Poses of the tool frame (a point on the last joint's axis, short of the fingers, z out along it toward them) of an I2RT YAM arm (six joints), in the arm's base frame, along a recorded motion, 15 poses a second.
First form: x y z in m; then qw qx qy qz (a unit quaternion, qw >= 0).
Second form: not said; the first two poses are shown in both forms.
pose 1, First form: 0.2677 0.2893 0.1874 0.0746 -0.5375 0.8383 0.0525
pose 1, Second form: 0.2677 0.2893 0.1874 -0.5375 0.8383 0.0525 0.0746
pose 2, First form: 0.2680 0.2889 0.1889 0.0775 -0.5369 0.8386 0.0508
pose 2, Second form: 0.2680 0.2889 0.1889 -0.5369 0.8386 0.0508 0.0775
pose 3, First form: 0.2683 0.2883 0.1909 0.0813 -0.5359 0.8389 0.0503
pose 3, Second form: 0.2683 0.2883 0.1909 -0.5359 0.8389 0.0503 0.0813
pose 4, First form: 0.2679 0.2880 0.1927 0.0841 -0.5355 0.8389 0.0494
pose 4, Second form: 0.2679 0.2880 0.1927 -0.5355 0.8389 0.0494 0.0841
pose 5, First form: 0.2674 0.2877 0.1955 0.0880 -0.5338 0.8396 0.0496
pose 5, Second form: 0.2674 0.2877 0.1955 -0.5338 0.8396 0.0496 0.0880
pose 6, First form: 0.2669 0.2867 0.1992 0.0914 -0.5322 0.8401 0.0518
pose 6, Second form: 0.2669 0.2867 0.1992 -0.5322 0.8401 0.0518 0.0914
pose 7, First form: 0.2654 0.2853 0.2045 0.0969 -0.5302 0.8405 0.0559
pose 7, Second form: 0.2654 0.2853 0.2045 -0.5302 0.8405 0.0559 0.0969
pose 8, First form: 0.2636 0.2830 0.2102 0.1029 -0.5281 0.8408 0.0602
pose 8, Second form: 0.2636 0.2830 0.2102 -0.5281 0.8408 0.0602 0.1029
